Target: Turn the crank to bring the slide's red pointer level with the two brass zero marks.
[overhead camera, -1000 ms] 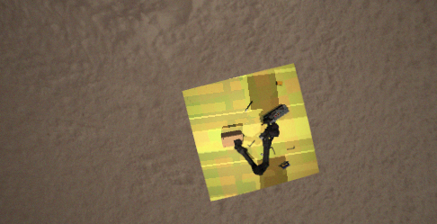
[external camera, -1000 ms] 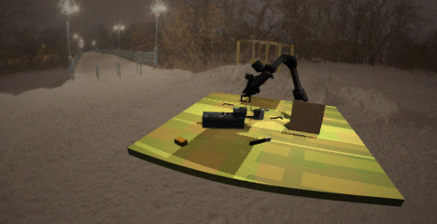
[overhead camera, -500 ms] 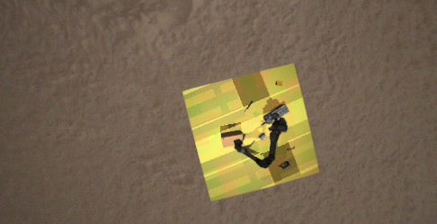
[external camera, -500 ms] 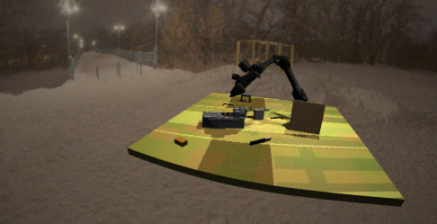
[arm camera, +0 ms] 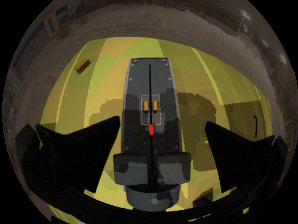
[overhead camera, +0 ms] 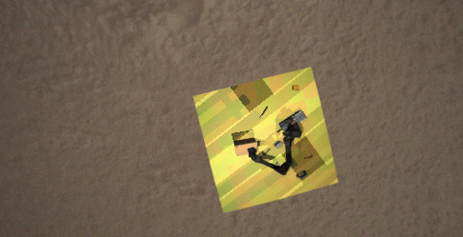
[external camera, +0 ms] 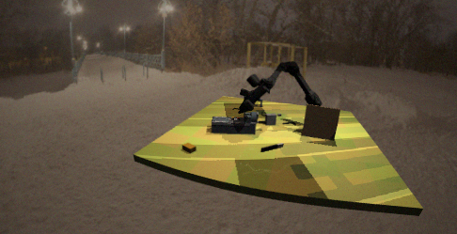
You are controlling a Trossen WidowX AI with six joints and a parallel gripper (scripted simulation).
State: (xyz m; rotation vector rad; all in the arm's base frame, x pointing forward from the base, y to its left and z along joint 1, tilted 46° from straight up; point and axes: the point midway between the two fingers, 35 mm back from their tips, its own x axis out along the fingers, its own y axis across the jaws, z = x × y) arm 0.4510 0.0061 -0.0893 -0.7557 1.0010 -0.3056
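Now: gripper tip 50 mm above the red pointer and 10 mm to the right of it. The rest, counted from my gripper tip: black stick: 230 mm behind, 190 mm to the left, 120 mm below; crank handle: 150 mm behind, 70 mm below, 20 mm to the right; grey block: 200 mm behind, 160 mm to the right, 90 mm below.
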